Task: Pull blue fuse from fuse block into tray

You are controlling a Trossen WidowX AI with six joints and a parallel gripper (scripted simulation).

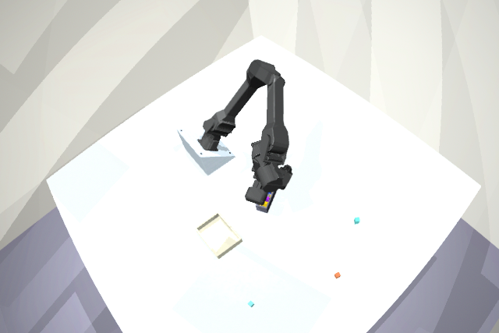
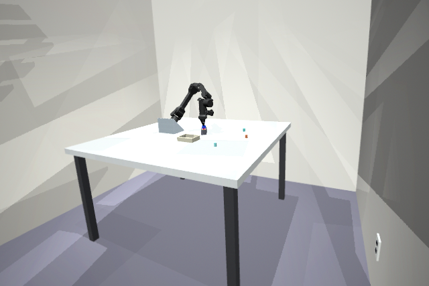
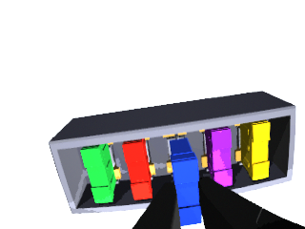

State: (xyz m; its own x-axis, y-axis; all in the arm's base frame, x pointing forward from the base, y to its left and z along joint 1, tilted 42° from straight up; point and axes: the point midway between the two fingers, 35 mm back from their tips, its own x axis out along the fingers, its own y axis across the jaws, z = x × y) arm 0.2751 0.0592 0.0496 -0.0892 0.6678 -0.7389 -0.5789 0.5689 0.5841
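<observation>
My gripper tip is now 3 cm short of the beige tray, 22 cm to the left of it and 6 cm above it. Round my gripper tip: blue fuse 1 cm below.
</observation>
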